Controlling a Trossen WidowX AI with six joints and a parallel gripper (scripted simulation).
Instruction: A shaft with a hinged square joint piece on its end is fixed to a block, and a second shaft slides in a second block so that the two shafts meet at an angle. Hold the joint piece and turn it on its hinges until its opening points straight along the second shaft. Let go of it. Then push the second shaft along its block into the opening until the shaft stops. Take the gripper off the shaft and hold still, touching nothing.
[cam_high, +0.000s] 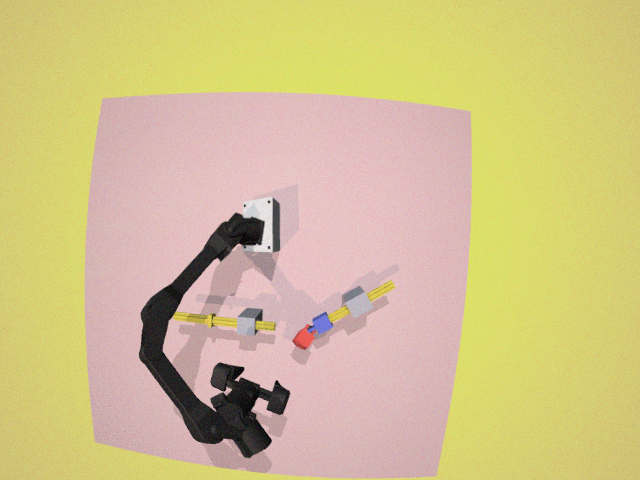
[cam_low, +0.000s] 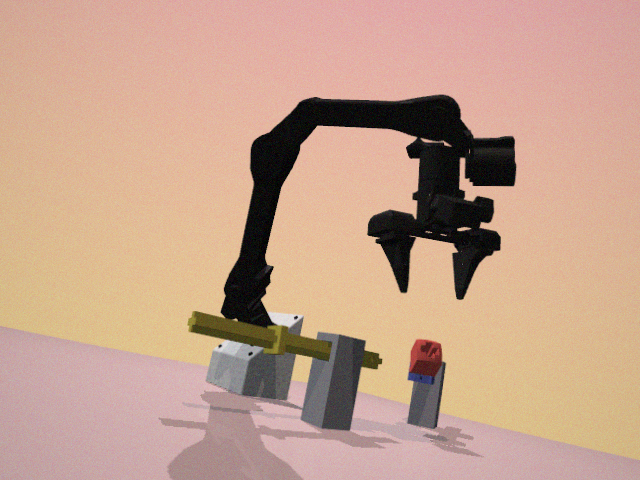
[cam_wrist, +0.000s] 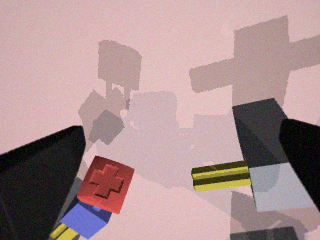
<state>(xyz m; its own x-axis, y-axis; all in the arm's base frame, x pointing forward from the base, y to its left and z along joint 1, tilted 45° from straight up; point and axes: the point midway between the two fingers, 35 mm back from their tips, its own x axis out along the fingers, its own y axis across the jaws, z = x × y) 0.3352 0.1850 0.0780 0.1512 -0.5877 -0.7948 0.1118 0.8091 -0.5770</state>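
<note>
Now: the red joint piece 10 cm behind my gripper tip, 9 cm to the left of it and 8 cm below it.
</note>
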